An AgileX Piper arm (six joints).
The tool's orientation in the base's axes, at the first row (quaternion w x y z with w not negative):
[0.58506, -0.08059, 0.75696, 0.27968]
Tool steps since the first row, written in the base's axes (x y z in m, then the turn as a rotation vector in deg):
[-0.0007, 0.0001, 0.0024, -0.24, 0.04, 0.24]
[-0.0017, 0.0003, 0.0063, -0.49, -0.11, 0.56]
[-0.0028, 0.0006, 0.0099, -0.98, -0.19, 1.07]
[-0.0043, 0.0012, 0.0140, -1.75, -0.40, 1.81]
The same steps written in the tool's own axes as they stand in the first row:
[-0.0020, 0.0012, -0.0009, -0.14, 0.22, -0.22]
[-0.0053, 0.0031, -0.0023, -0.40, 0.31, -0.56]
[-0.0082, 0.0050, -0.0036, -0.74, 0.63, -1.09]
[-0.0115, 0.0075, -0.0052, -1.24, 1.05, -1.97]

